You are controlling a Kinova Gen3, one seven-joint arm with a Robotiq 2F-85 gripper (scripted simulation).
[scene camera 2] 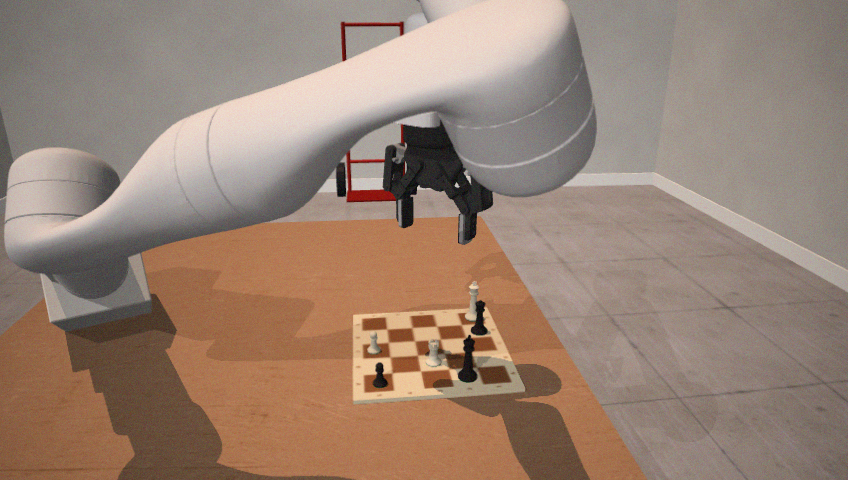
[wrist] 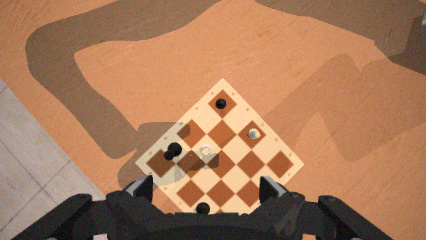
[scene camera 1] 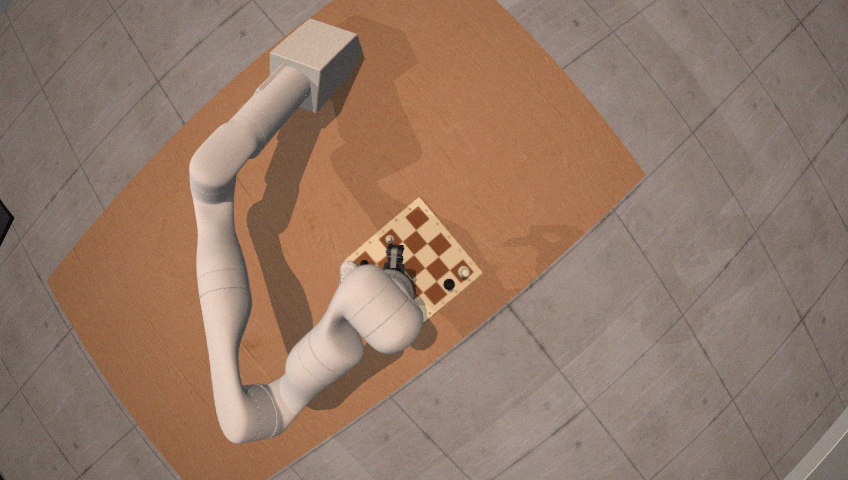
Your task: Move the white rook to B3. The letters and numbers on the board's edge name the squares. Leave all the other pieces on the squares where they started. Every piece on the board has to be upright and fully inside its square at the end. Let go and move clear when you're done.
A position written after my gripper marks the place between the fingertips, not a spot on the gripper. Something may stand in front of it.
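Note:
I can see my gripper (scene camera 2: 434, 234), and the wrist view shows me the gripper (wrist: 206, 187) as well. A chessboard (scene camera 2: 403, 337) is here too; I find the chessboard (scene camera 1: 431, 255) again from another camera, and the wrist view also includes the chessboard (wrist: 228, 180).

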